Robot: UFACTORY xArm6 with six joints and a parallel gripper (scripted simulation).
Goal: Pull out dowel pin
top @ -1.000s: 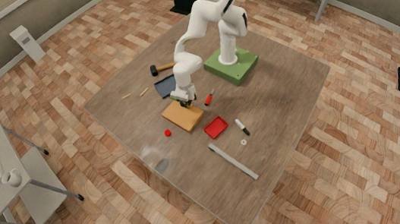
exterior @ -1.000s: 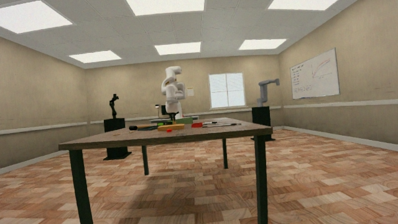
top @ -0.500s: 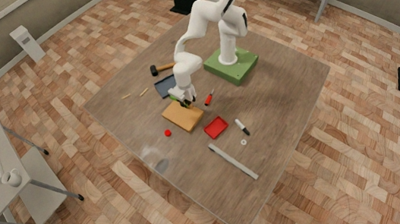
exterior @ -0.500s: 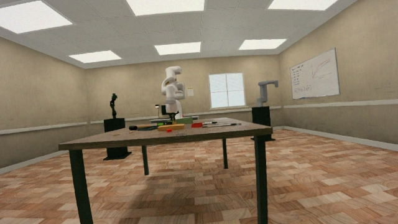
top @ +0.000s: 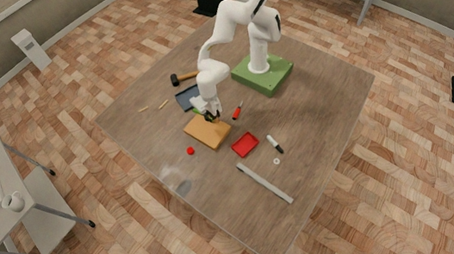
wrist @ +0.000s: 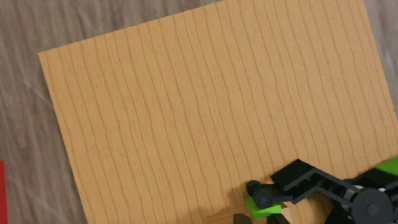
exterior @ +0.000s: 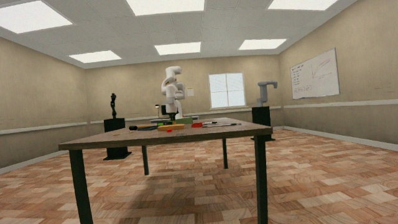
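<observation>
The dowel pin lies 20 mm below my hand. From my hand the other things lie so: tan bench board (50 mm ahead, 10 mm to the right, 60 mm below); then red cap (200 mm ahead, 20 mm to the right, 70 mm below); then small wooden block (40 mm below).
</observation>
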